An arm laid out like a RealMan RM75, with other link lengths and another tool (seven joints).
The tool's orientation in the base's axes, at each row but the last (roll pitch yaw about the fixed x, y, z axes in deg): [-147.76 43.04 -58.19]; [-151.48 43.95 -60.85]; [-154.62 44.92 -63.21]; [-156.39 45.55 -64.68]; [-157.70 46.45 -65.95]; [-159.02 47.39 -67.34]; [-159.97 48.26 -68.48]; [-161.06 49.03 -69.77]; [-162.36 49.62 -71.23]
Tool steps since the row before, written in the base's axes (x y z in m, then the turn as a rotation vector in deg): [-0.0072 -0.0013 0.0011 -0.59 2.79 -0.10]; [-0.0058 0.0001 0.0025 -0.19 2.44 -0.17]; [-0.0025 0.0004 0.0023 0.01 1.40 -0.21]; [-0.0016 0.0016 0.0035 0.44 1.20 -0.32]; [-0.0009 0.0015 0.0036 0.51 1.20 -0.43]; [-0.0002 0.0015 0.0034 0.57 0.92 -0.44]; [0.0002 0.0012 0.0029 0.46 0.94 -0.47]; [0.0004 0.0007 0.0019 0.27 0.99 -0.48]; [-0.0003 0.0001 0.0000 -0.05 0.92 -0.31]
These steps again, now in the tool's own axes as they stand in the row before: [-0.0027 0.0063 -0.0028 -1.89 0.20 2.13]; [-0.0038 0.0045 -0.0022 -1.48 -0.10 1.95]; [-0.0027 0.0016 -0.0014 -0.73 -0.14 1.20]; [-0.0040 0.0003 -0.0012 -0.40 -0.49 1.16]; [-0.0038 -0.0003 -0.0012 -0.30 -0.53 1.23]; [-0.0035 -0.0008 -0.0010 -0.10 -0.55 1.03]; [-0.0029 -0.0010 -0.0009 -0.12 -0.44 1.05]; [-0.0018 -0.0009 -0.0006 -0.19 -0.26 1.09]; [-0.0001 0.0003 0.0001 -0.34 0.03 0.91]
